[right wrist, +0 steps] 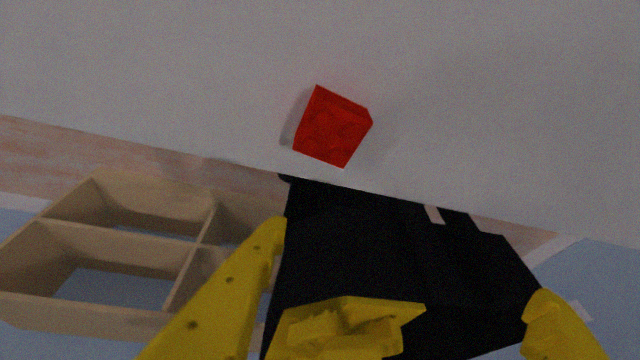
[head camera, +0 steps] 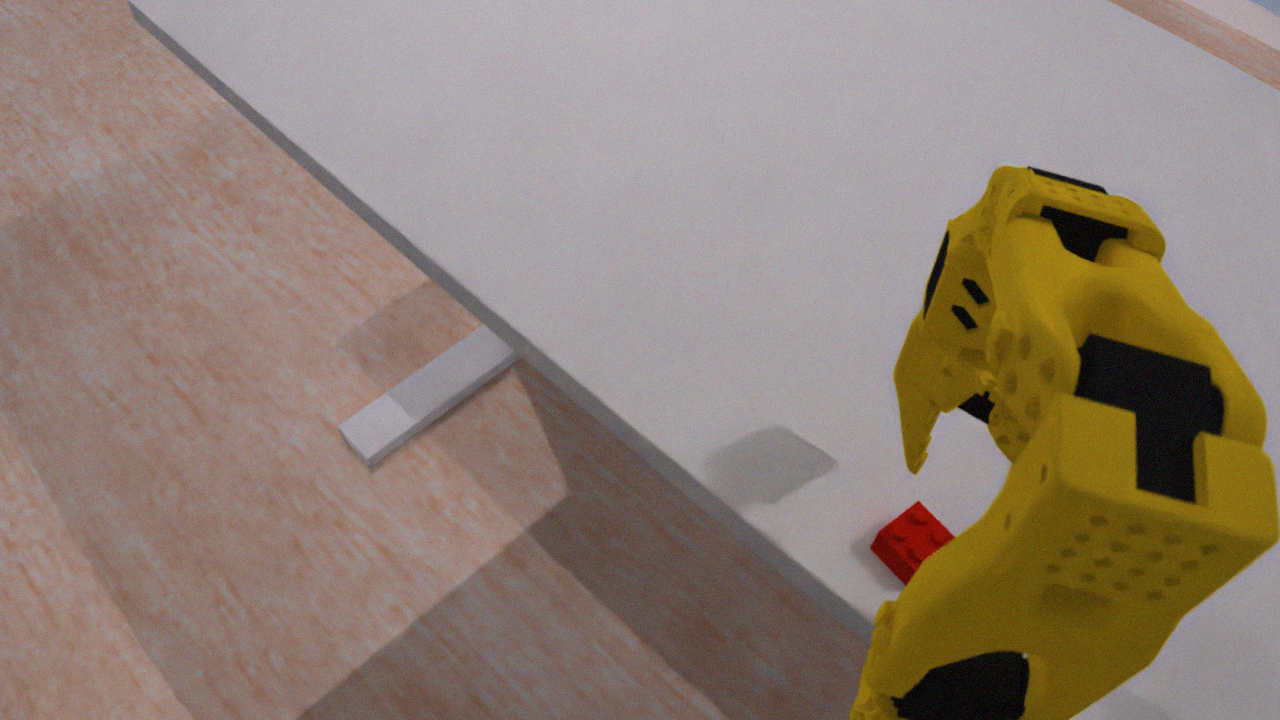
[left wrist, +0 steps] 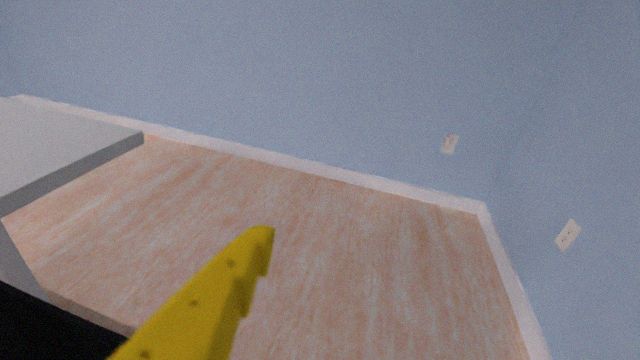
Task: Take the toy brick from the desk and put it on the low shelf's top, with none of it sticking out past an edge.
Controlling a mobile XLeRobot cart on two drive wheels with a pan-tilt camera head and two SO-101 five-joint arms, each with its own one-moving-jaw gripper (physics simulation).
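Frame: origin at the left arm's base, x ahead, y left, z up, level; metres.
Where they show: left hand at its tool point: (left wrist: 271,245); right hand at its tool point: (right wrist: 285,231) (head camera: 920,467); right arm's base at its link origin: (right wrist: 352,322).
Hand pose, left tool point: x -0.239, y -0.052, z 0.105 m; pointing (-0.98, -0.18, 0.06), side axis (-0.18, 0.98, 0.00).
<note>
After its pixels a point has its place.
The red toy brick (head camera: 911,540) @[y -0.463, x 0.068, z -0.036 m] (right wrist: 331,131) @[y -0.471, x 0.066, z -0.035 m] lies studs up on the pale desk (head camera: 626,223) @[y -0.544, x 0.355, z -0.055 m] (right wrist: 150,75) @[y -0.469, x 0.165, z -0.055 m] near its edge; in the head view the right arm hides part of it. My right gripper (head camera: 962,454) @[y -0.462, x 0.082, z 0.024 m] (right wrist: 410,257) is open and empty, above the desk and apart from the brick, which shows beyond the tips in the right wrist view. My left gripper (left wrist: 265,237) is open with one notched jaw in view, away from the brick. The low wooden shelf (right wrist: 85,317) @[y 0.441, x 0.645, z -0.165 m] shows at the left of the right wrist view; its top surface cannot be made out.
The desk edge runs diagonally through the head view, above a wooden floor (head camera: 223,268) @[y -0.516, x 1.320, z -0.775 m] (left wrist: 350,240) @[y 0.008, x -1.236, z -0.775 m]. A grey desk foot (head camera: 429,394) lies on that floor. The black cart body (right wrist: 400,250) @[y -0.357, x -0.039, z -0.052 m] stands beside the desk edge in the right wrist view. Blue walls (left wrist: 300,75) @[y -0.474, x -1.791, z -0.168 m] stand behind.
</note>
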